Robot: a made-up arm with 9 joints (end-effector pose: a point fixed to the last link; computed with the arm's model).
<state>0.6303 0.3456 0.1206 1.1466 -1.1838 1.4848 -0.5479 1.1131 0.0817</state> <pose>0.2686 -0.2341 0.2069 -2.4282 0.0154 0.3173</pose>
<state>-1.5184 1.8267 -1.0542 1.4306 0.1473 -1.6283 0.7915 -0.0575 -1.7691</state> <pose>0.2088 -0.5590 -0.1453 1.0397 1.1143 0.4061</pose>
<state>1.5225 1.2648 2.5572 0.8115 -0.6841 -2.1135 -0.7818 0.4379 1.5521</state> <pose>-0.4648 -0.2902 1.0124 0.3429 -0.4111 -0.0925</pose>
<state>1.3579 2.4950 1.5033 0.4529 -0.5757 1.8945 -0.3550 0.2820 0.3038</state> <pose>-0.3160 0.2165 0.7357 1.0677 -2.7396 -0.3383</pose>
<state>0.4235 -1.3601 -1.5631 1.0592 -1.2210 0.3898 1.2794 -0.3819 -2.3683</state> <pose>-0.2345 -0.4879 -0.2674 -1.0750 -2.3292 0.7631</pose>
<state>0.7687 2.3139 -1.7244 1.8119 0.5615 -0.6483 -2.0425 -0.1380 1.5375</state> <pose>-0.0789 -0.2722 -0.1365 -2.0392 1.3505 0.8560</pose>
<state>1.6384 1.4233 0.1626 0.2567 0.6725 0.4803 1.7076 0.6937 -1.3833</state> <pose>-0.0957 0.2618 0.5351 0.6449 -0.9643 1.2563</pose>
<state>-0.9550 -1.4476 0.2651 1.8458 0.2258 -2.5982 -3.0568 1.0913 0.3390</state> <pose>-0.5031 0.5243 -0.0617 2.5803 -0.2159 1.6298</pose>
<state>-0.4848 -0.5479 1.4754 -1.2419 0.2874 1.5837 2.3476 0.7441 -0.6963</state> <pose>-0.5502 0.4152 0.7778 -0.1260 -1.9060 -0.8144</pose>
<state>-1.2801 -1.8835 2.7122 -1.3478 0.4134 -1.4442 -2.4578 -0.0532 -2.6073</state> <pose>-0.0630 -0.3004 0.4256 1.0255 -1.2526 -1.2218</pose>
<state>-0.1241 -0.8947 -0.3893 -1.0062 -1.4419 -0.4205 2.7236 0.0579 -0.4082</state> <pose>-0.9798 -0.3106 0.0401 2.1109 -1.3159 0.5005</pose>
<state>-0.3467 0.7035 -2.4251 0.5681 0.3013 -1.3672 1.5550 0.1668 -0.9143</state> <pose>-0.1591 0.1339 -0.2112 2.6668 0.2332 0.5309</pose>
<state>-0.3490 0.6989 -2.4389 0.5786 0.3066 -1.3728 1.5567 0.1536 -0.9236</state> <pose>-0.1527 0.1454 -0.2062 2.6787 0.2398 0.5470</pose>
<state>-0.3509 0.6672 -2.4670 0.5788 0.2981 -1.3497 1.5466 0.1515 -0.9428</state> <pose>-0.1620 0.1575 -0.1947 2.6950 0.2226 0.4929</pose>
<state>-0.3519 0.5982 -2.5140 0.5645 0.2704 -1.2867 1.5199 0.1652 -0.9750</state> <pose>-0.1910 0.1726 -0.1714 2.7163 0.1798 0.3437</pose>
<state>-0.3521 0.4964 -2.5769 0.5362 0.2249 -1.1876 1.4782 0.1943 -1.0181</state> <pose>-0.2318 0.1943 -0.1300 2.7386 0.1317 0.1155</pose>
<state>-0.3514 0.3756 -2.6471 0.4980 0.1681 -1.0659 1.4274 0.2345 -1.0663</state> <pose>-0.2694 0.2208 -0.0695 2.7579 0.1061 -0.1481</pose>
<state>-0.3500 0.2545 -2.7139 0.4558 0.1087 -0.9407 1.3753 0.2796 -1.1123</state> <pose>-0.2920 0.2433 0.0001 2.7732 0.1179 -0.3962</pose>
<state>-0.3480 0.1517 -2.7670 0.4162 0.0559 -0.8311 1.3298 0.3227 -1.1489</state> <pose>-0.2997 0.2544 0.0625 2.7832 0.1592 -0.5906</pose>
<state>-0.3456 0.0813 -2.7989 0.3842 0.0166 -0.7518 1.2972 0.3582 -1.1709</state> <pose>-0.3009 0.2550 0.1052 2.7846 0.2057 -0.7189</pose>
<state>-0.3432 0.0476 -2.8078 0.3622 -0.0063 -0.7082 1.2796 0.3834 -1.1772</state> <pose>-0.3033 0.2507 0.1259 2.7748 0.2349 -0.7905</pose>
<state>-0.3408 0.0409 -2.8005 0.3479 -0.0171 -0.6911 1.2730 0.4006 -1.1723</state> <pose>-0.3090 0.2452 0.1314 2.7569 0.2446 -0.8271</pose>
